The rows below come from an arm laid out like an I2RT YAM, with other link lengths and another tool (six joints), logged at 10 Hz.
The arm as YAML. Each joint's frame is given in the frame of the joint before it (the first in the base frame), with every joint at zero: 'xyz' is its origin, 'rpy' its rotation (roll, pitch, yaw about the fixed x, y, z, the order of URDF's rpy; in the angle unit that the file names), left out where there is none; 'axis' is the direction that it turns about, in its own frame. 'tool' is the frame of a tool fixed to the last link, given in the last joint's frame.
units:
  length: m
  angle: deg
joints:
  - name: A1
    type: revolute
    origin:
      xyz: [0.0, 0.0, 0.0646]
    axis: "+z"
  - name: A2
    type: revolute
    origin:
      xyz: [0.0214, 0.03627, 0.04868]
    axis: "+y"
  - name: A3
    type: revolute
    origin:
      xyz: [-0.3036, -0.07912, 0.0]
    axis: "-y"
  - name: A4
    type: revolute
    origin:
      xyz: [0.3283, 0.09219, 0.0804]
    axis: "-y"
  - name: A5
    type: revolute
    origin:
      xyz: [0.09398, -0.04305, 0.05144]
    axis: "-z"
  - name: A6
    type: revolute
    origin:
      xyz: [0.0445, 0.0, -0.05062]
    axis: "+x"
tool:
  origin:
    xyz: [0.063, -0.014, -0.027]
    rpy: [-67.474, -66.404, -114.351]
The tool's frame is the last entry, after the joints.
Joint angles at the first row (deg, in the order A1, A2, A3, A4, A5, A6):
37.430 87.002 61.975 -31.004 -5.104 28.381
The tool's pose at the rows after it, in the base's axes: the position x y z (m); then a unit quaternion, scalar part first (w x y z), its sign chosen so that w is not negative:
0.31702, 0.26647, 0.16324, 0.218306, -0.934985, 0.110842, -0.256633
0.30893, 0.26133, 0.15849, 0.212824, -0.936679, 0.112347, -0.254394
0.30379, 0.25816, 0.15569, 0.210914, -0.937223, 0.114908, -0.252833
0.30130, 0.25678, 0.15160, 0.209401, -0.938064, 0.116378, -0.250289
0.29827, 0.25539, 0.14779, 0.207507, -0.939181, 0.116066, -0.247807
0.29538, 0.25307, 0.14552, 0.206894, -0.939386, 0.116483, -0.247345
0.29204, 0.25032, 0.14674, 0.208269, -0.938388, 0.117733, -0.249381
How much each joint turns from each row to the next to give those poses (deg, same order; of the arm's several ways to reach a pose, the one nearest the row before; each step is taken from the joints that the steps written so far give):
0.459 -1.553 -1.945 -0.329 0.481 0.262
0.218 -1.289 -1.835 -0.087 0.415 0.284
0.110 -0.895 -1.225 0.067 0.154 0.372
0.043 -0.177 -0.788 0.284 -0.022 0.219
0.110 -0.238 -0.785 0.174 0.000 0.066
-0.001 -0.569 -0.875 0.219 0.021 0.042
0.002 -1.093 -0.809 0.022 0.088 0.133

